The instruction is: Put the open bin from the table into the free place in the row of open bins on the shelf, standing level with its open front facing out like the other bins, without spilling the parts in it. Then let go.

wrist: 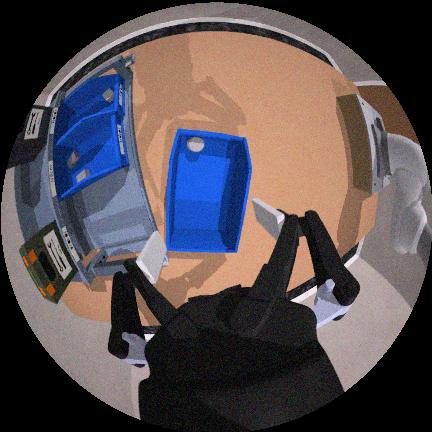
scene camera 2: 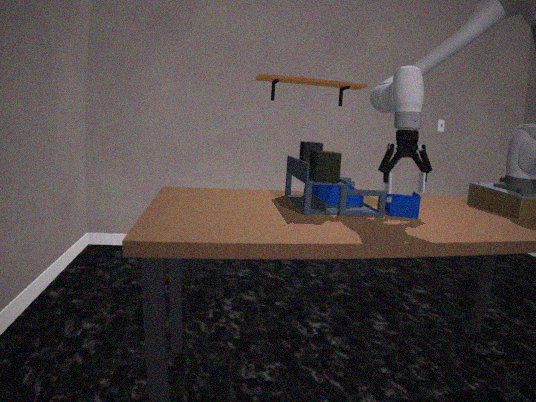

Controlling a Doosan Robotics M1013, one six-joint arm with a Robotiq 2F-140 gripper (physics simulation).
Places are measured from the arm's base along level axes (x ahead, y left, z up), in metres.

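Pixels of known places: gripper, fingertip midpoint: (wrist: 206, 225) (scene camera 2: 404, 192); arm's base at its link origin: (wrist: 380, 151) (scene camera 2: 522, 189).
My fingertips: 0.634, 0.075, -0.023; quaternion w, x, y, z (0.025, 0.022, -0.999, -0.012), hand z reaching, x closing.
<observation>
For each thing: its top centre in the pictures, then the offset to it from my fingertips, as dx, dy, dz. "pt": a spot on its surface instead. Level surfaces: height alone.
- blue open bin at a spot on its surface: (wrist: 200, 195) pt -0.004, -0.024, -0.074
- round light part at its top centre: (wrist: 195, 143) -0.018, -0.109, -0.054
- grey-blue shelf at a spot on its surface: (wrist: 141, 200) pt +0.098, -0.049, -0.071
- dark green case at its top centre: (scene camera 2: 325, 151) +0.281, -0.049, +0.122
- table at its surface level: dz -0.077
The blue open bin (scene camera 2: 403, 206) (wrist: 200, 195) stands level on the table, close beside the shelf. A round light part (wrist: 195, 144) lies inside it near one end. The grey-blue shelf (scene camera 2: 348, 200) (wrist: 141, 200) holds a row of blue bins (scene camera 2: 327, 195) (wrist: 90, 135) with small grey parts in them. The free place (wrist: 107, 215) shows as bare shelf beside the row, at the end nearer my gripper in the wrist view. My gripper (scene camera 2: 406, 183) (wrist: 206, 225) is open and empty, pointing down, with its fingertips just above the bin's rim height and to either side of the bin.
A dark green case (scene camera 2: 326, 167) (wrist: 50, 262) and a dark case (scene camera 2: 311, 150) (wrist: 31, 132) stand on the shelf's upper level. The robot's base block (scene camera 2: 500, 200) (wrist: 355, 142) stands at the right of the table (scene camera 2: 225, 220). A wooden wall board (scene camera 2: 310, 81) hangs behind.
</observation>
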